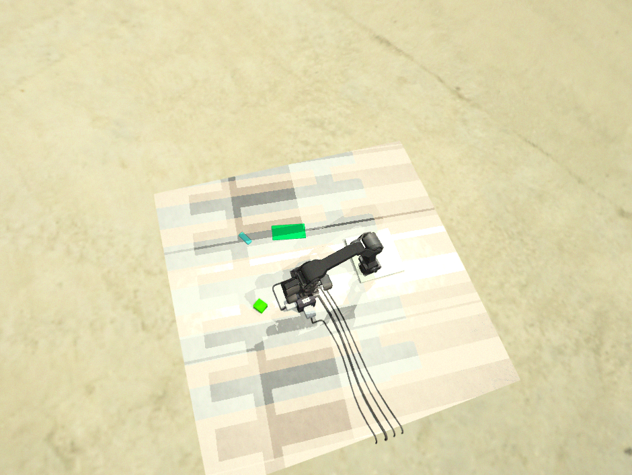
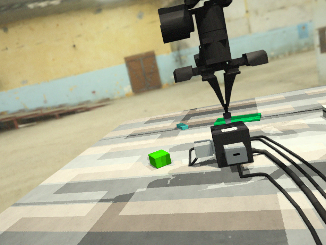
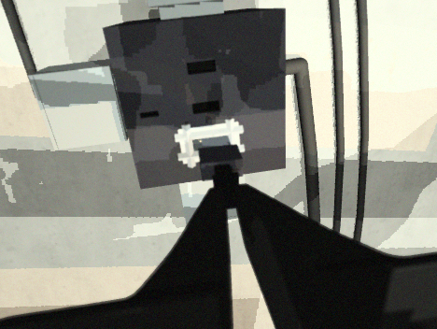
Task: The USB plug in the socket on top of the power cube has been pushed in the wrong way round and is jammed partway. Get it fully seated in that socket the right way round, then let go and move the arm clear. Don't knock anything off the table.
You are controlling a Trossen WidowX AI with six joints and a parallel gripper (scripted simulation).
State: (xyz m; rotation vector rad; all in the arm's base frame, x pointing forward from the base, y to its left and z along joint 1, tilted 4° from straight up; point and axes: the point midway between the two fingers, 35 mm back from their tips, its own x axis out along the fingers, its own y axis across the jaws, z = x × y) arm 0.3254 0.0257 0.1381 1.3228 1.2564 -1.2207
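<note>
My gripper tip is 20 mm above the USB plug. Also, from my gripper tip: green block: 180 mm ahead, 110 mm below, 70 mm to the right; then flat green slab: 350 mm to the right, 120 mm below, 80 mm behind.
</note>
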